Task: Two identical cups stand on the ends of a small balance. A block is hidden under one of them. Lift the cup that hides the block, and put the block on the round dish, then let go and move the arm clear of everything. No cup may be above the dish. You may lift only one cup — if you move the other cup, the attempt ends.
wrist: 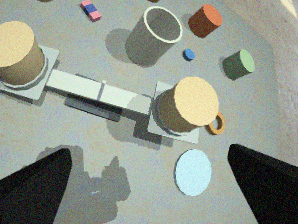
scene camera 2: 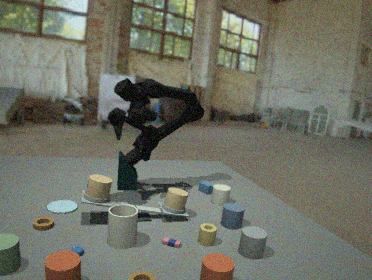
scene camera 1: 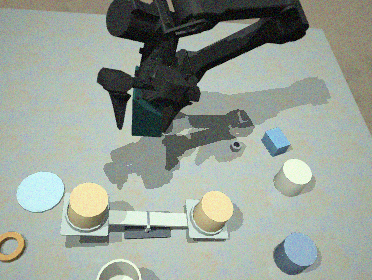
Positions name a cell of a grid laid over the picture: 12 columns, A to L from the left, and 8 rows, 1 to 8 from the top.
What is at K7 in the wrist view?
My gripper.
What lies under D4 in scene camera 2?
My gripper.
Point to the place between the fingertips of my gripper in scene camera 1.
At E4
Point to a grey balance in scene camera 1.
D7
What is my gripper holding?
Nothing.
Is my gripper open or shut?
Open.
